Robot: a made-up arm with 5 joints. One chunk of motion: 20 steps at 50 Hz.
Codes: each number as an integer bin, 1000 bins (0 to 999) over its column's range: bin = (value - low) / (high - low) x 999, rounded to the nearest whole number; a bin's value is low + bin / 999 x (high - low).
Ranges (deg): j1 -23..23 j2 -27..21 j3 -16..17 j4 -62..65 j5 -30..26
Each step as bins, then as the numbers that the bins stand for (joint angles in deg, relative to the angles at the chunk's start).
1 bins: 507 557 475 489 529
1 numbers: 0.35 -0.24 -0.31 0.17 -0.35
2 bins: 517 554 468 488 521
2 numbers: 0.81 -0.38 -0.54 0.04 -0.79
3 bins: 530 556 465 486 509
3 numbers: 1.40 -0.29 -0.64 -0.22 -1.47
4 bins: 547 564 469 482 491
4 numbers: 2.19 0.10 -0.51 -0.72 -2.48
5 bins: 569 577 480 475 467
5 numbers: 3.20 0.72 -0.14 -1.61 -3.82
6 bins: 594 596 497 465 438
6 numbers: 4.35 1.64 0.42 -2.89 -5.45
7 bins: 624 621 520 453 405
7 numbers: 5.73 2.84 1.18 -4.41 -7.30
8 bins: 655 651 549 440 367
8 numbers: 7.16 4.28 2.14 -6.06 -9.43
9 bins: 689 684 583 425 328
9 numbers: 8.73 5.86 3.26 -7.97 -11.61
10 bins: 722 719 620 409 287
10 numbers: 10.25 7.55 4.48 -10.01 -13.91
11 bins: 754 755 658 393 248
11 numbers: 11.72 9.28 5.74 -12.04 -16.10
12 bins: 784 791 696 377 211
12 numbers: 13.10 11.01 6.99 -14.07 -18.17
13 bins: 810 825 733 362 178
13 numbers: 14.30 12.64 8.21 -15.98 -20.02
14 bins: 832 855 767 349 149
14 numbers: 15.31 14.08 9.34 -17.63 -21.65
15 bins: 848 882 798 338 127
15 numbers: 16.05 15.38 10.36 -19.03 -22.88
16 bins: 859 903 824 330 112
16 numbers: 16.55 16.39 11.22 -20.05 -23.72
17 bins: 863 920 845 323 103
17 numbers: 16.74 17.20 11.91 -20.94 -24.23
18 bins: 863 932 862 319 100
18 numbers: 16.74 17.78 12.47 -21.45 -24.39
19 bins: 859 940 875 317 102
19 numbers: 16.55 18.17 12.90 -21.70 -24.28
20 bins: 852 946 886 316 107
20 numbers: 16.23 18.45 13.27 -21.83 -24.00
